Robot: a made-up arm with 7 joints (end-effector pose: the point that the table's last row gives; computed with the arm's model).
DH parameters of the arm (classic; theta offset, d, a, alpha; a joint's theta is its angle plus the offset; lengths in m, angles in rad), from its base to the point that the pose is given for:
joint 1: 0 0.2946 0 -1.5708
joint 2: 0 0 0 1.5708
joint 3: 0 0.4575 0.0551 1.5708
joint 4: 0 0 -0.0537 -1.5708
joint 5: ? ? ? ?
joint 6: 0 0 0.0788 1.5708
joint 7: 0 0 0 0
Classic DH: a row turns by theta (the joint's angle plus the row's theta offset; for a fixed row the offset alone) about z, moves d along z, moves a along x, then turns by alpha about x.
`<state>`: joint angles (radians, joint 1 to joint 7).
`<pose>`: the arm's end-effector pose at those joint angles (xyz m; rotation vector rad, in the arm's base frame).
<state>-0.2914 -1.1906 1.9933 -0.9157 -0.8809 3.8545 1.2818</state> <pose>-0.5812 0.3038 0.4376 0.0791 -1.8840 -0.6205</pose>
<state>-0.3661 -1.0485 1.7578 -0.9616 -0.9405 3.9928 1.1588</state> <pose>-0.4932 0.3526 0.5497 0.2462 -1.8548 -0.9559</pose>
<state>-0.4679 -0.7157 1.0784 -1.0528 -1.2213 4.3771 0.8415</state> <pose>-0.2335 0.3053 0.7872 0.5533 -2.0612 -1.7855</pose>
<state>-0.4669 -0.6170 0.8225 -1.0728 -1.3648 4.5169 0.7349</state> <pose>-0.1599 0.2395 0.8401 0.5559 -2.2630 -1.9826</pose>
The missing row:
joint 5: 0 0.25 0 1.5708
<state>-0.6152 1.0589 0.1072 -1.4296 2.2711 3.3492 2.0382</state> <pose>0.4521 -0.3538 0.2834 2.0643 1.6250 0.1293</pose>
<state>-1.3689 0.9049 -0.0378 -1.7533 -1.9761 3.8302 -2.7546</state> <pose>0.1483 -0.4945 0.3692 -0.4493 2.4980 -0.1913</pose>
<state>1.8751 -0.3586 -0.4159 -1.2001 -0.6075 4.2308 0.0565</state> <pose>0.0675 -0.0185 0.9220 0.4453 -0.1800 -1.9276</pose>
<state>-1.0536 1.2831 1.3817 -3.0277 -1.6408 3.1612 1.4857</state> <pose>0.2200 -0.0962 0.4063 -1.8304 -0.3701 0.2752</pose>
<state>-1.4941 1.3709 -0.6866 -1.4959 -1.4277 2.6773 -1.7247</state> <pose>-0.1125 -0.6022 0.1052 -1.6153 -1.5244 1.2059</pose>
